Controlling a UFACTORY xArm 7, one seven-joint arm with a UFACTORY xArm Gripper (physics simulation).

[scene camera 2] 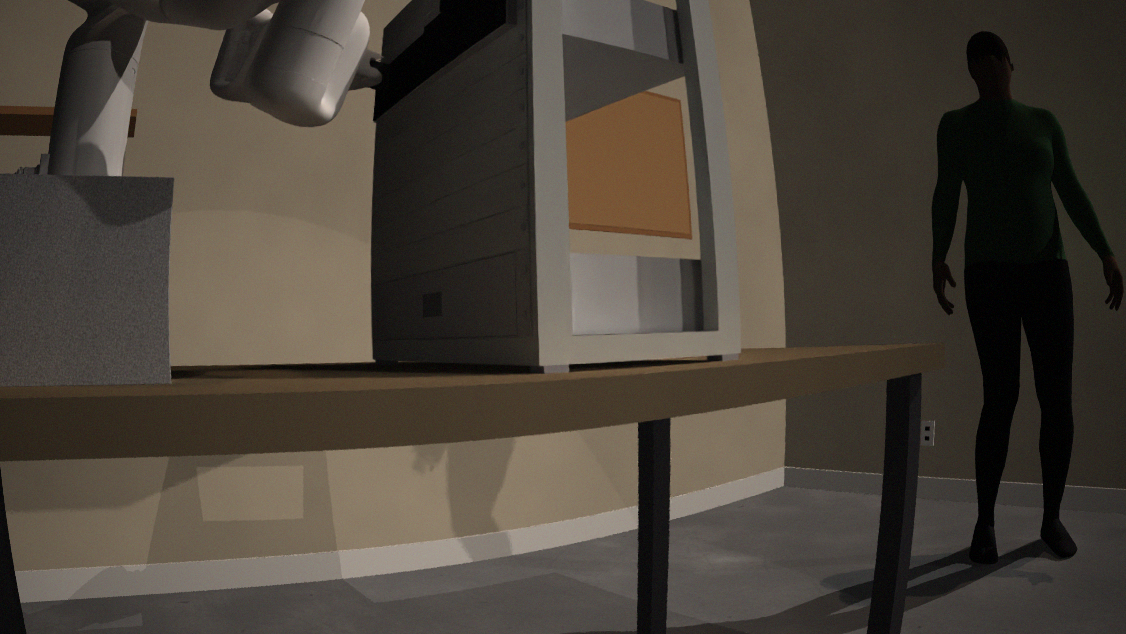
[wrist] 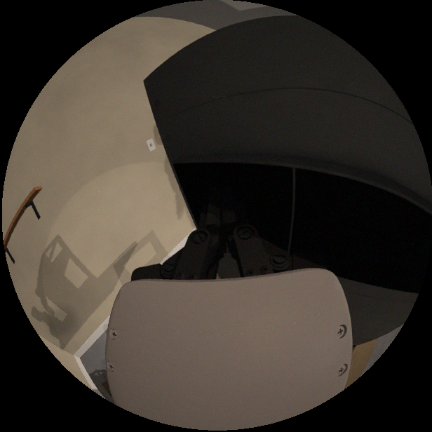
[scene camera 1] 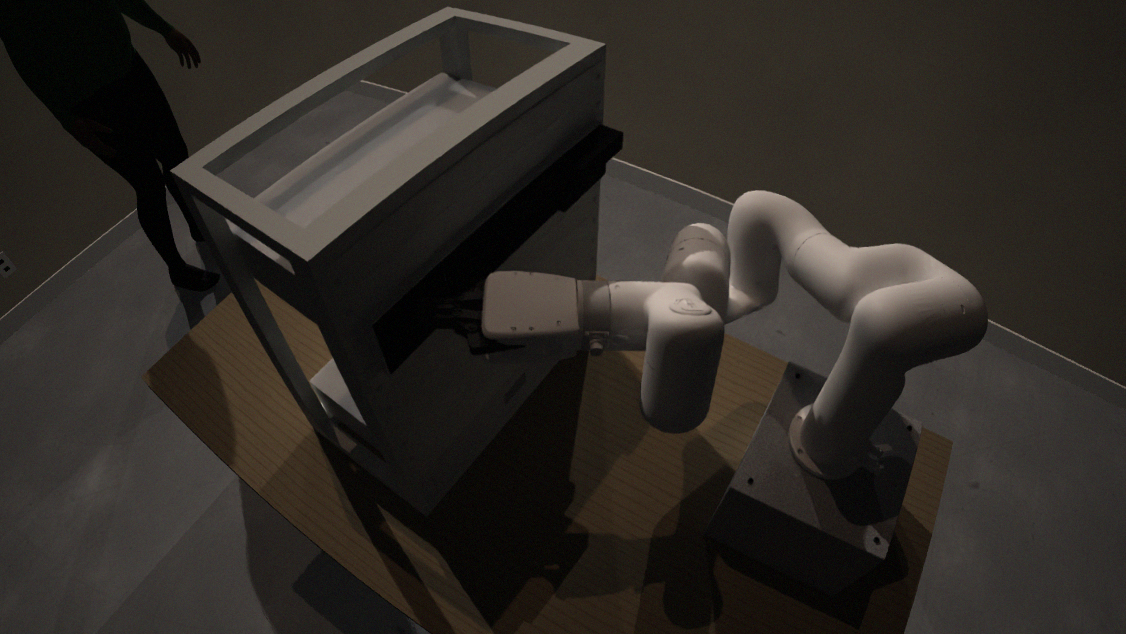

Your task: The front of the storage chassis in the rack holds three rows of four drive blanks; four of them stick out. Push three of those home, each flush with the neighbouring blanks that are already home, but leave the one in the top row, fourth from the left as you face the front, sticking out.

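Where they show: gripper, fingertip midpoint: [scene camera 2: 384, 81] [scene camera 1: 417, 312]; arm's base at its link origin: [scene camera 2: 82, 199] [scene camera 1: 827, 441].
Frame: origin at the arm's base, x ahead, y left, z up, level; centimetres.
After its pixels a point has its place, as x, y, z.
The storage chassis [scene camera 1: 504, 236] @(45.4, 17.6, 24.2) [scene camera 2: 449, 39] @(46.3, 10.1, 23.9) [wrist: 350, 215] is a nearly black band across the front of the grey rack [scene camera 1: 409, 169] @(47.1, 28.1, 39.9) [scene camera 2: 551, 196] @(52.1, -7.4, -1.3). Its separate blanks are too dark to count or to tell flush from sticking out. A stepped dark outline shows toward its far end in scene camera 1, and a thin upright line crosses it in the wrist view. My gripper [scene camera 1: 437, 307] @(43.1, 33.3, 25.6) [scene camera 2: 381, 70] @(43.1, 33.3, 25.6) [wrist: 223, 201] is shut and empty. Its fingertips are at the chassis front, near the end toward scene camera 2; whether they touch a blank is hidden in shadow.
The rack stands on a wooden table [scene camera 1: 630, 472] @(24.6, 13.6, -19.2) [scene camera 2: 472, 409] @(38.0, -21.1, -21.0). Grey panels lie above and below the chassis on the rack's front. The arm's base block [scene camera 1: 787, 543] @(-3.7, 13.3, -8.4) [scene camera 2: 86, 275] @(3.3, -10.6, -9.2) stands on the table facing the rack. A person [scene camera 1: 70, 70] [scene camera 2: 1000, 189] stands behind the rack.
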